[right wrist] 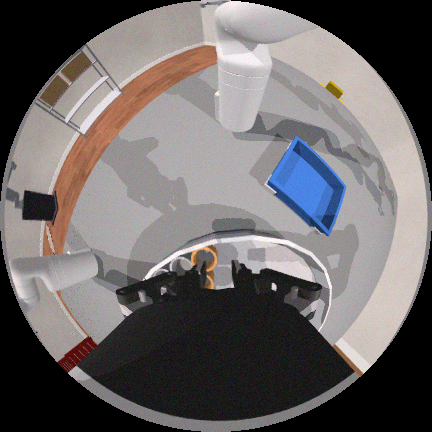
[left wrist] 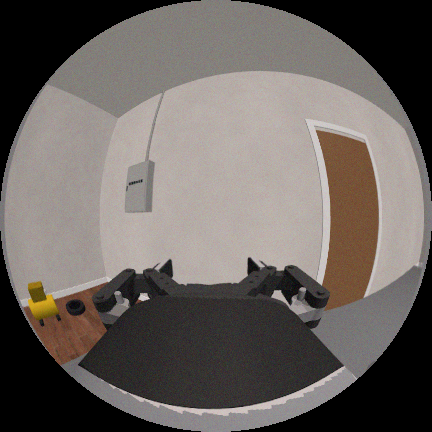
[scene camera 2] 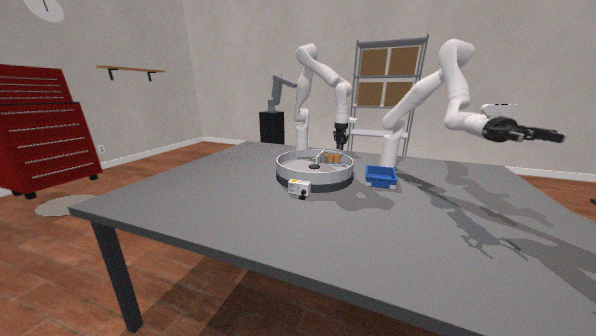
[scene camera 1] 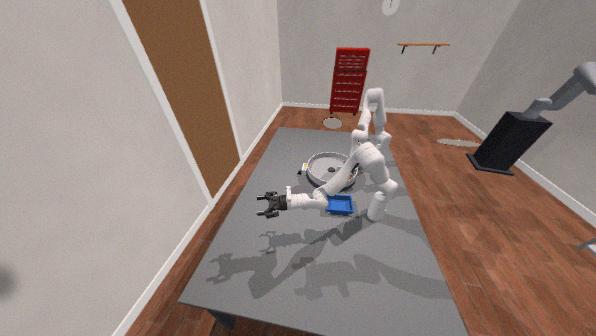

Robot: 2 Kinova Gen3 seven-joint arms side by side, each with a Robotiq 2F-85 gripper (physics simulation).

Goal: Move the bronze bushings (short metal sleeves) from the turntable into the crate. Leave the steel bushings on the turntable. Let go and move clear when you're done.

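Frame: origin at the left arm's base, x back, y right, z up, level; centimetres.
Seen in the pictures: left gripper, between the fingertips: (left wrist: 209, 266) (scene camera 2: 542, 138) (scene camera 1: 256, 205); right gripper, between the fingertips: (right wrist: 218, 267) (scene camera 2: 339, 149); left arm's base, origin of its link: (right wrist: 236, 118) (scene camera 1: 374, 215); right arm's base, origin of its link: (right wrist: 89, 262).
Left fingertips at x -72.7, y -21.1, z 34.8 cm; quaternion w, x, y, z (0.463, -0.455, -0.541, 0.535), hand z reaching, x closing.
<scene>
Offsets run from my left fingertips to a thing's top centre. "spot": to the spot under its first point.
Orange-bronze bushings (scene camera 2: 330, 158) (right wrist: 204, 259) stand on the grey round turntable {spot: dz -26.6, dx +27.3, dy +60.4 cm} (scene camera 2: 315, 176) (scene camera 1: 310, 176), beside pale steel bushings {spot: dz -29.5, dx +64.8, dy +56.7 cm} (right wrist: 180, 266). A second bronze one {dz -25.7, dx +60.6, dy +55.8 cm} (right wrist: 210, 280) is partly hidden by a finger of my right gripper. My right gripper (scene camera 2: 340, 147) (right wrist: 218, 267) points down just above the bushings, its fingers partly apart with no bushing visible between them; in scene camera 1 the left arm hides it. The blue crate {dz -29.8, dx +49.2, dy +28.4 cm} (scene camera 1: 340, 205) (scene camera 2: 381, 178) (right wrist: 307, 182) shows an empty floor. My left gripper (scene camera 1: 258, 205) (scene camera 2: 542, 136) (left wrist: 209, 266) is open and empty, far from the turntable.
A thin divider {dz -25.7, dx +58.3, dy +59.9 cm} (scene camera 2: 319, 157) stands on the turntable, inside its raised rim. A small white box {spot: dz -30.9, dx +22.9, dy +67.1 cm} (scene camera 2: 299, 187) (scene camera 1: 304, 168) sits beside the turntable. The left arm (scene camera 1: 345, 175) extends over the table near the crate.
</scene>
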